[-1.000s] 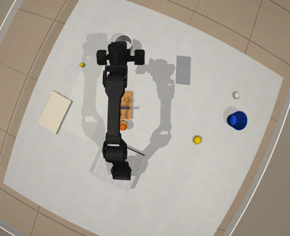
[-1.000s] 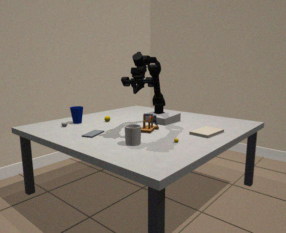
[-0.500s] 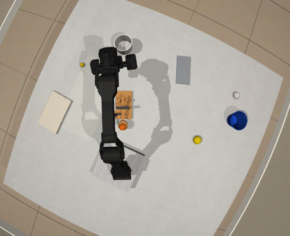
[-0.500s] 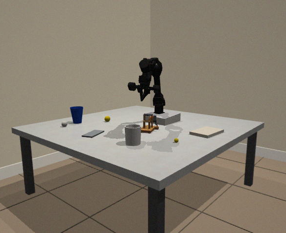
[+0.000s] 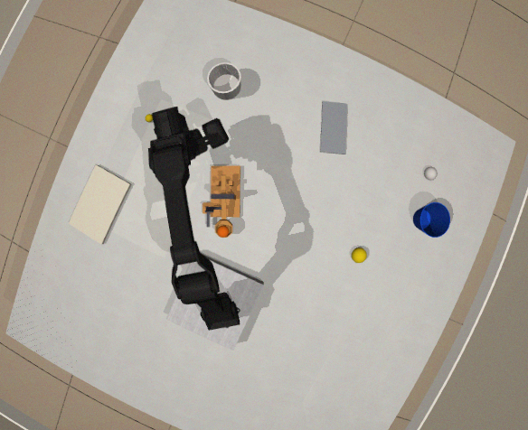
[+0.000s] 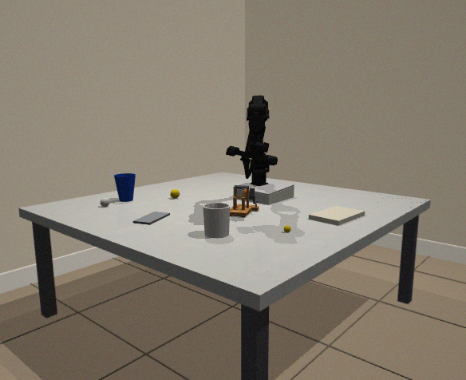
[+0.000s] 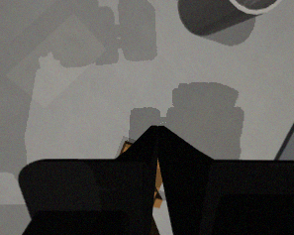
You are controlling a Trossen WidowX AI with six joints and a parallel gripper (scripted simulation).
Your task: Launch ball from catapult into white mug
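The orange ball is 170 mm to the right of my gripper tip, 160 mm behind it and 100 mm below it. Round my gripper tip: beige pad: 310 mm behind, 180 mm to the left, 150 mm below; then small yellow ball: 190 mm to the left, 150 mm below, 20 mm behind; then white mug: 180 mm ahead, 130 mm below, 60 mm to the left.
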